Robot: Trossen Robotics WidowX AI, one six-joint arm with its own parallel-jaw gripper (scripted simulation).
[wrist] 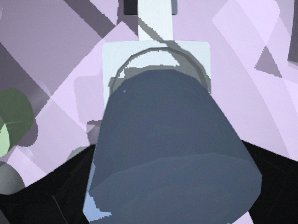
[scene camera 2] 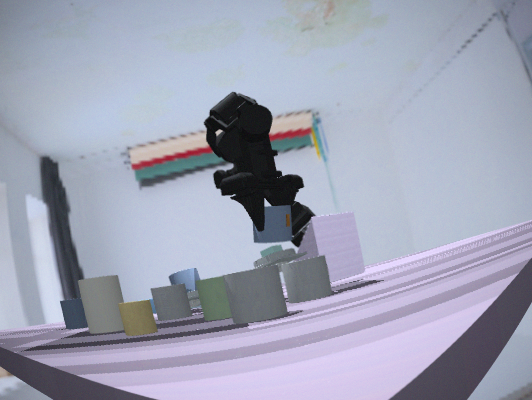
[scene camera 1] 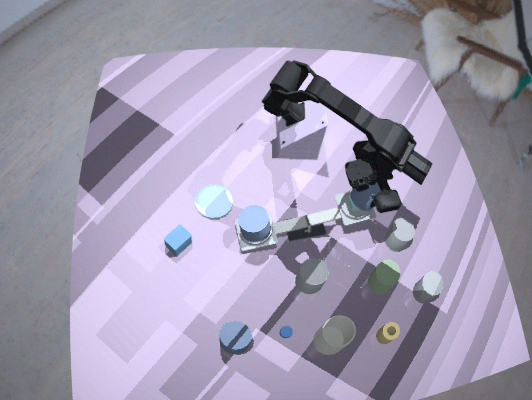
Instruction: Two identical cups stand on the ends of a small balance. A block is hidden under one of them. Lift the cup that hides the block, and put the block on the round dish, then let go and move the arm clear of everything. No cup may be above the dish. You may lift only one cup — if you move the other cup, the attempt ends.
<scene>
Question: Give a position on a grey cylinder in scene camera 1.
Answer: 312, 274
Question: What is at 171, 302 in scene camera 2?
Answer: A grey cylinder.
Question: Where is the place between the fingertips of my gripper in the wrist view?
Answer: At 164, 148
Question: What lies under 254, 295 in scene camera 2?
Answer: A grey cylinder.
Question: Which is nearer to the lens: the balance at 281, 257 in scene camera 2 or the grey cylinder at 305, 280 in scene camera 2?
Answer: The grey cylinder.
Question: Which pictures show my gripper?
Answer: The wrist view, scene camera 2 and scene camera 1: all of them.
</scene>
